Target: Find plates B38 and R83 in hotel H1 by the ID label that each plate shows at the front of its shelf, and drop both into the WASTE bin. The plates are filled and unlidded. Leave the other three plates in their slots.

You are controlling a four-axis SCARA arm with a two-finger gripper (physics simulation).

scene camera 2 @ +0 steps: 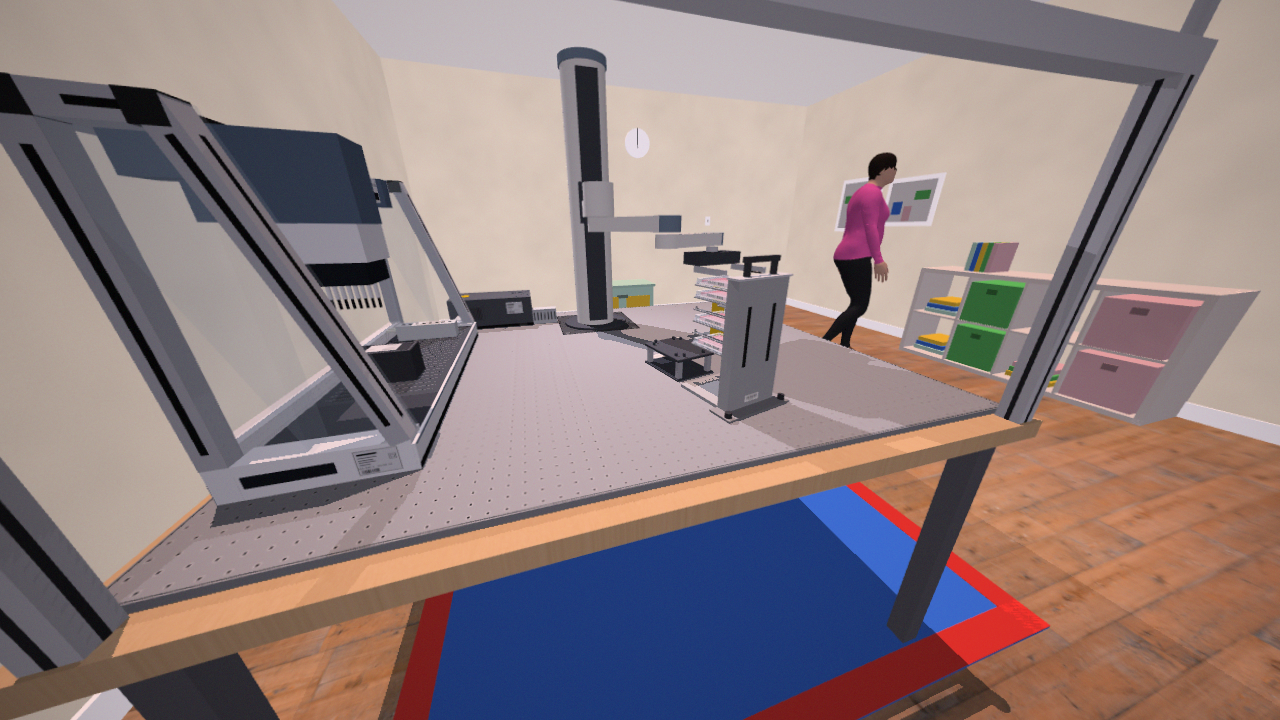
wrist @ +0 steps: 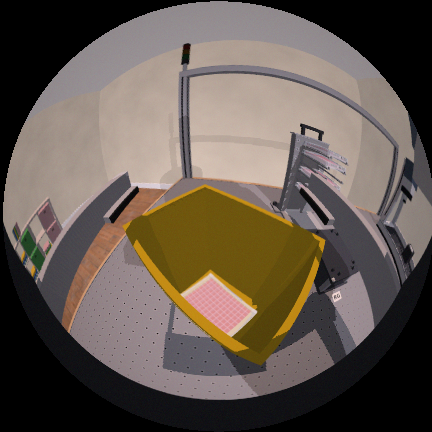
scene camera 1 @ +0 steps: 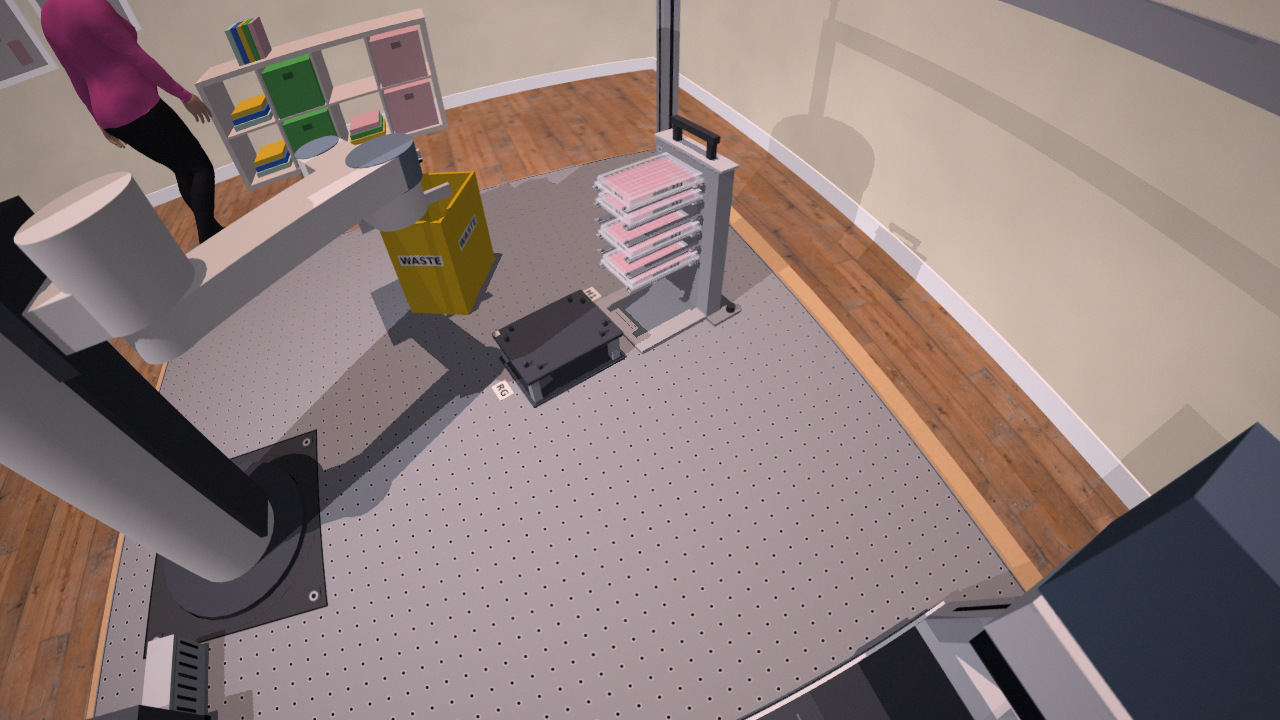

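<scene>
The yellow WASTE bin stands upright. A filled pink plate lies inside on its bottom, its ID label not visible. My gripper is open and empty above the bin, turned at an angle to it; in scene camera 1 the arm mostly hides it. Hotel H1 holds several pink, unlidded plates stacked on its shelves, the top plate near the handle. Their labels are too small to read in these views.
A black raised stand marked RG is between the bin and hotel. The arm's column stands behind. A large dark-blue machine sits across the table. A person is beyond the table.
</scene>
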